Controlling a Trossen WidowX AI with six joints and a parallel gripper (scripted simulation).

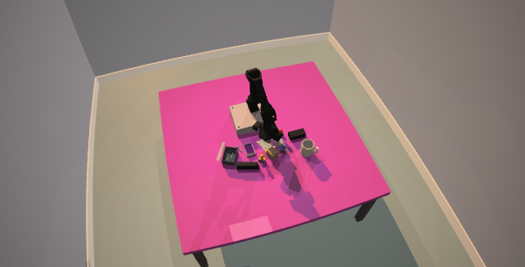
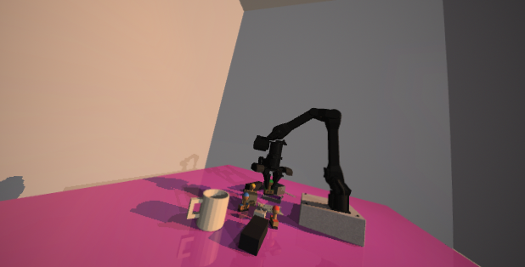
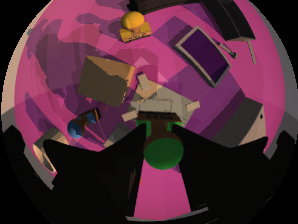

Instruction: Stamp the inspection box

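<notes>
The white card is 20 mm behind my gripper tip and 80 mm below it. From my gripper tip the other things lie so: blue-knobbed stamp (80 mm ahead, 80 mm to the left, 60 mm below); tan block (80 mm ahead, 10 mm to the left, 50 mm below); green-knobbed stamp (right at my gripper tip).
</notes>
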